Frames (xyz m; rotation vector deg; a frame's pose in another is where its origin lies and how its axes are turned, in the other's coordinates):
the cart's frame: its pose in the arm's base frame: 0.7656 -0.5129 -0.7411 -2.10 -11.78 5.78
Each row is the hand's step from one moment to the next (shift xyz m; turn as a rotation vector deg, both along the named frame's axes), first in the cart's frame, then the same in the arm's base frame.
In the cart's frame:
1: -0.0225 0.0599 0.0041 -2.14 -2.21 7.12
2: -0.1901 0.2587 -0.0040 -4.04 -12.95 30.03
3: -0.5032 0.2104 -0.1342 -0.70 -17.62 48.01
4: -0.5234 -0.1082 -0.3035 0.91 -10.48 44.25
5: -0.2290 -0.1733 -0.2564 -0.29 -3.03 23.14
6: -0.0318 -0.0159 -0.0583 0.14 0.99 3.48
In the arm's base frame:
1: -0.0285 0.0573 -0.0033 -3.34 -2.23 6.64
2: -0.2092 0.2374 -0.0544 -8.86 -12.51 29.17
3: -0.4827 0.1535 -0.2427 -8.86 -16.34 47.65
4: -0.4369 -0.1698 -0.3975 -7.20 -9.18 43.96
5: -0.1536 -0.2027 -0.2890 -4.75 -2.44 22.72
6: -0.0175 -0.0206 -0.0627 -0.67 1.09 3.39

